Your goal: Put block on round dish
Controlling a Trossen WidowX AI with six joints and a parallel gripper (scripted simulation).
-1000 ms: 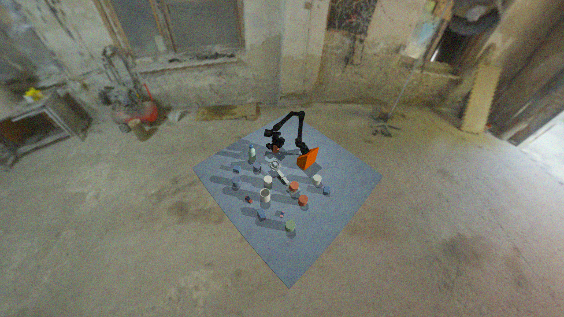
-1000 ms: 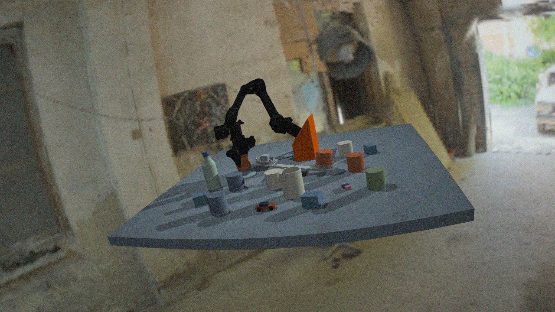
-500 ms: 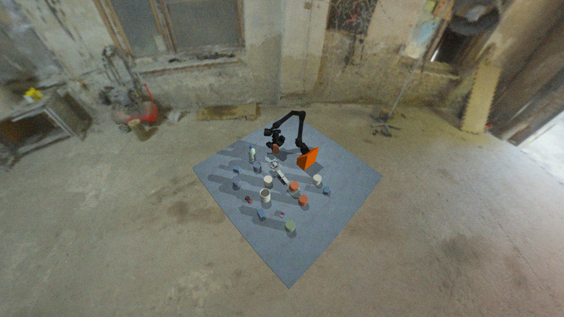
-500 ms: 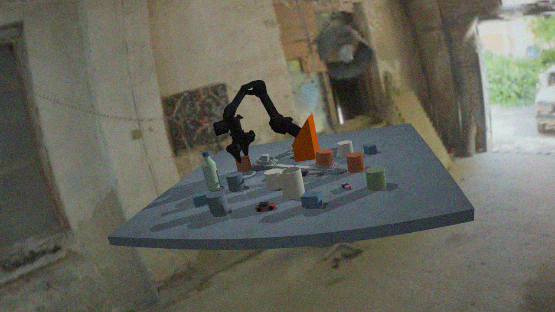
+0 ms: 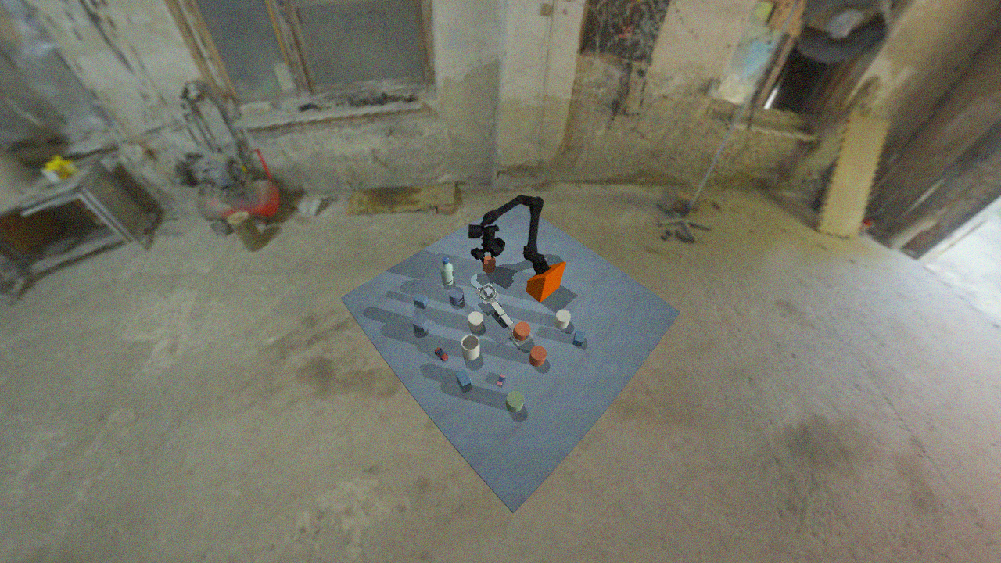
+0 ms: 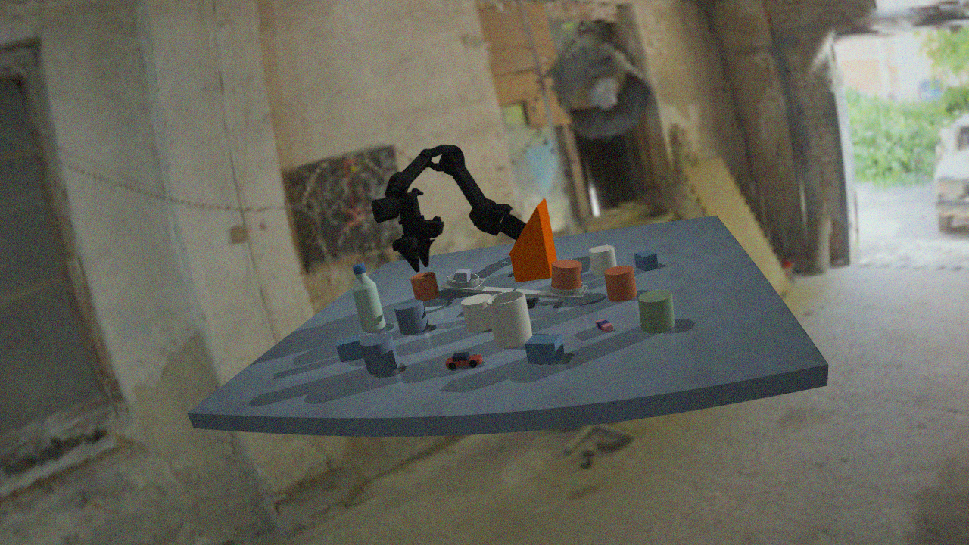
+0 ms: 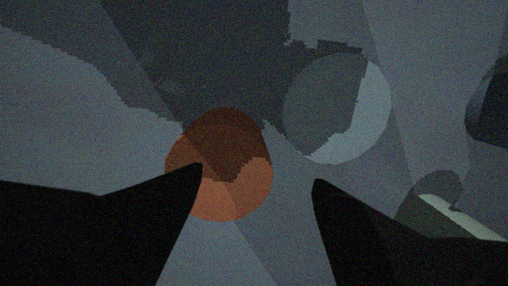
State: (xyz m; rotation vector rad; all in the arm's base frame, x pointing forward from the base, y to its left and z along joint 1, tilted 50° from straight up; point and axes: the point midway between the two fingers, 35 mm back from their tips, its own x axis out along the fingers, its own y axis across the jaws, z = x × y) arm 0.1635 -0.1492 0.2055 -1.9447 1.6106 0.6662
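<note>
Now: the round dish 8 cm below my gripper tip, 7 cm ahead of it and 3 cm to the left of it. Round my gripper tip: cream mug (36 cm ahead, 35 cm to the left, 5 cm below).
</note>
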